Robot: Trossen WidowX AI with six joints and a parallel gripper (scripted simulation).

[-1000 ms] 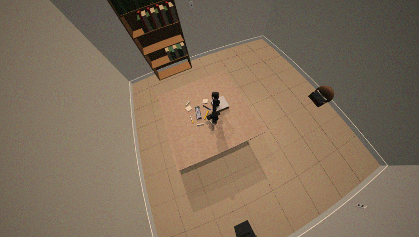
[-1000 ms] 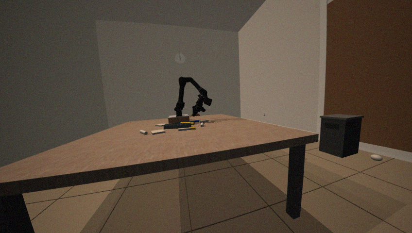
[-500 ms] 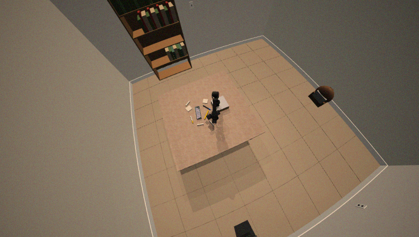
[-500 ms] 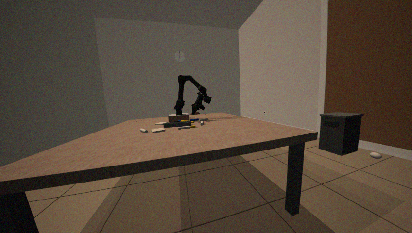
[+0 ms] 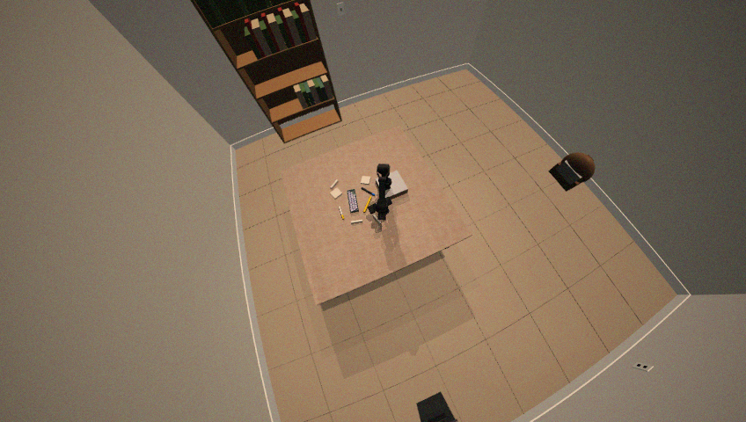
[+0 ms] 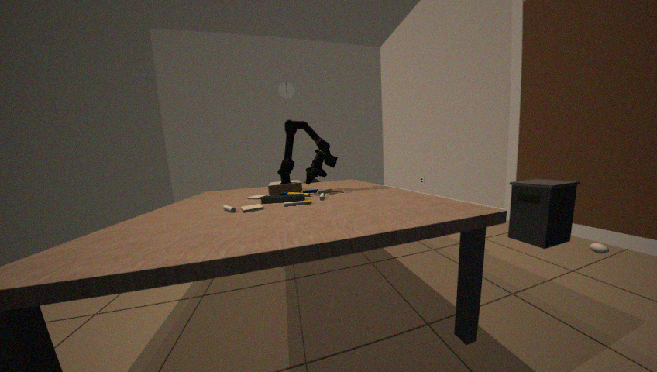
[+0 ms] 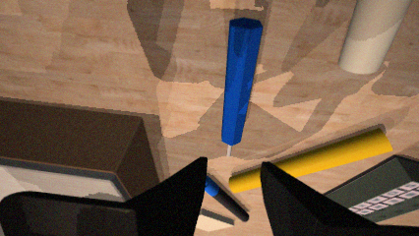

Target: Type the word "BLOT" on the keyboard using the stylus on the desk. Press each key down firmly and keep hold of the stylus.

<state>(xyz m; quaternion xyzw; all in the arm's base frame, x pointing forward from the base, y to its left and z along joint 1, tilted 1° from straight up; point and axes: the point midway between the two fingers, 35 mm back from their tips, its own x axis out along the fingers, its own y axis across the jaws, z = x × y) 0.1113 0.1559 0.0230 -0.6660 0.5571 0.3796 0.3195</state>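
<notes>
Right now my gripper tip is 5 cm above the blue stylus and 2 cm to the left of it. Also, from my gripper tip: yellow pen: 8 cm ahead, 5 cm to the right, 4 cm below; cream pad: 31 cm ahead, 25 cm to the right, 5 cm below.
</notes>
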